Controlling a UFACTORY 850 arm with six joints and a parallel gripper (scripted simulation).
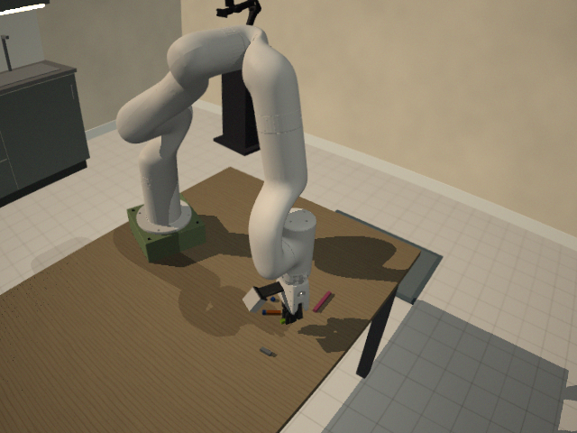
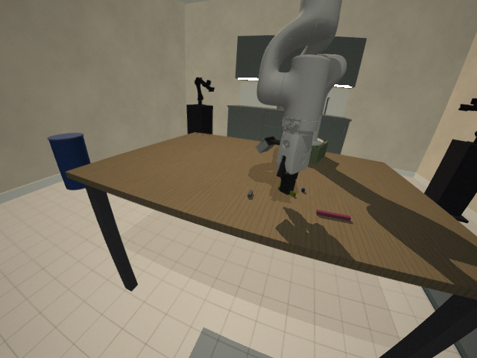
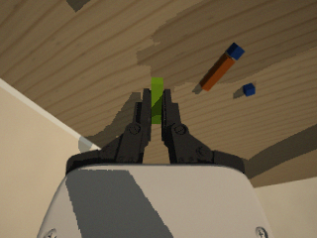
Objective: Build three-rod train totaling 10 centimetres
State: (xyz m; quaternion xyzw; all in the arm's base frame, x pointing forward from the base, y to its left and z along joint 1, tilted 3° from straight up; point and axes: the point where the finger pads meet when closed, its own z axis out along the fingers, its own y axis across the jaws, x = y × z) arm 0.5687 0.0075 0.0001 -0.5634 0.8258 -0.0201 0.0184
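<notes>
Now: the orange rod 6 cm behind my hand, 1 cm to the left of it and 5 cm below it. Round my hand: pink rod (14 cm to the left, 5 cm below); grey rod (1 cm ahead, 10 cm to the right, 5 cm below); lime rod (2 cm below).
</notes>
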